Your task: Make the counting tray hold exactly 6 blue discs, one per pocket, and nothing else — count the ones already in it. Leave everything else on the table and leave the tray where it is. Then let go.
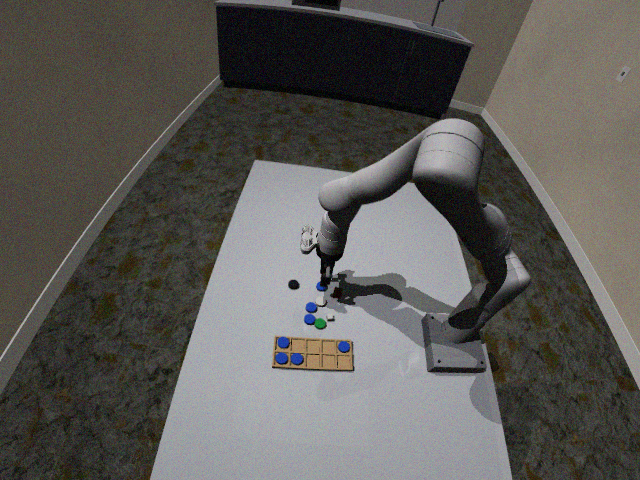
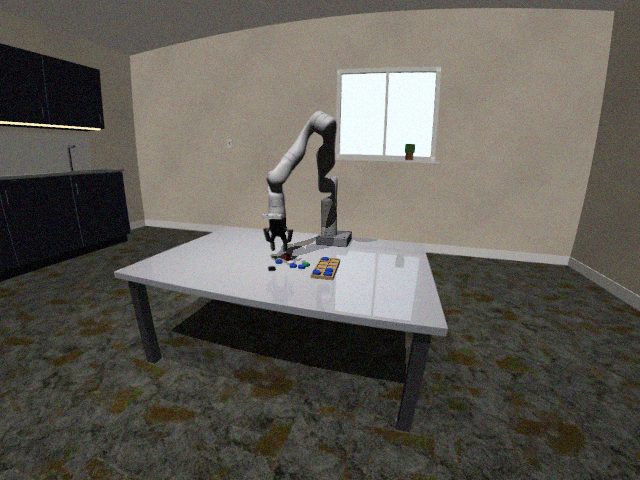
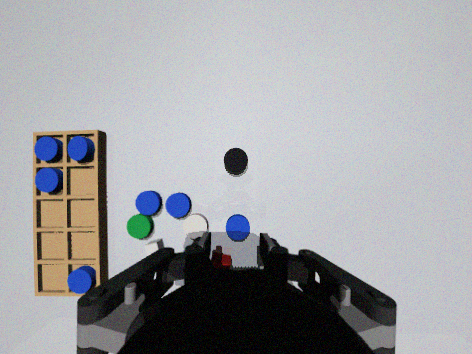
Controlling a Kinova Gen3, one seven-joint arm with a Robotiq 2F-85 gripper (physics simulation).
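Observation:
The wooden counting tray has ten-frame pockets. Three blue discs sit at one end, one per pocket. Another blue disc sits in a corner pocket at the other end. The other pockets look empty. On the table, two blue discs lie near the tray and a third blue disc lies farther off. My gripper is partly open and empty, above the table close to that third disc.
A green disc touches or nearly touches a blue one. A white disc and a small white piece lie nearby. A red block is close to the gripper. A black disc lies apart.

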